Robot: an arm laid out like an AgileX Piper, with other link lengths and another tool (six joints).
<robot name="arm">
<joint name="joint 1" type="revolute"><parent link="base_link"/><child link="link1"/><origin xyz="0.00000 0.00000 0.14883" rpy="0.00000 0.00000 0.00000"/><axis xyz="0 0 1"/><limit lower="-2.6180" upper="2.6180"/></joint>
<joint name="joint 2" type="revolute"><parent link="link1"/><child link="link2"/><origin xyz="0.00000 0.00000 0.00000" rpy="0.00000 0.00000 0.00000"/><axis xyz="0 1 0"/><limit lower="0.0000" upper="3.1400"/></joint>
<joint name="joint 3" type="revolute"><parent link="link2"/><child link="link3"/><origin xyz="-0.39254 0.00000 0.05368" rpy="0.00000 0.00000 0.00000"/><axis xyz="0 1 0"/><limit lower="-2.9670" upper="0.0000"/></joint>
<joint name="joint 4" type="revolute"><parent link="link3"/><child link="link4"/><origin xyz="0.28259 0.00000 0.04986" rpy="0.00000 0.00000 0.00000"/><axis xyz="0.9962 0 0.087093"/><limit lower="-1.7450" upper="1.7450"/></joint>
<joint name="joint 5" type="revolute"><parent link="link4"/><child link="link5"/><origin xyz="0.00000 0.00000 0.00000" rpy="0.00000 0.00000 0.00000"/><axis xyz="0 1 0"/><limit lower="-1.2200" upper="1.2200"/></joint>
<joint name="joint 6" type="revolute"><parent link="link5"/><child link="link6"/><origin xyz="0.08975 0.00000 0.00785" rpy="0.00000 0.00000 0.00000"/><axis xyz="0.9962 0 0.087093"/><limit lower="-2.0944" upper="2.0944"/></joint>
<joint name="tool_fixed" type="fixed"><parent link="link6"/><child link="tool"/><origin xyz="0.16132 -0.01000 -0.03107" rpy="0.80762 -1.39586 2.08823"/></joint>
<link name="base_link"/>
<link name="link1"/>
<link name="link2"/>
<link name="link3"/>
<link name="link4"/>
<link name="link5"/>
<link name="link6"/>
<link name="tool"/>
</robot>
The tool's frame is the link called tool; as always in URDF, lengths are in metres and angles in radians.
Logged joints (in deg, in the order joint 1, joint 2, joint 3, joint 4, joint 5, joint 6), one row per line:
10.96 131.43 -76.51 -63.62 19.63 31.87
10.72 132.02 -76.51 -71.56 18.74 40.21
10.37 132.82 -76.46 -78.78 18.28 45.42
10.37 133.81 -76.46 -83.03 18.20 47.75
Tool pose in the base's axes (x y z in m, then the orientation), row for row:
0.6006 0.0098 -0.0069 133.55 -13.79 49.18
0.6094 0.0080 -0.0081 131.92 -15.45 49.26
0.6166 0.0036 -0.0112 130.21 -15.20 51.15
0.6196 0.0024 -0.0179 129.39 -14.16 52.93
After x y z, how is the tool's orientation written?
As angles about the fixed x, y, z axes (roll, pitch, yaw), in degrees.
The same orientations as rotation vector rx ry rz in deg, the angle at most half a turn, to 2 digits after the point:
128.52 50.94 39.83
127.58 49.40 42.23
125.47 50.77 43.32
123.87 52.85 43.28

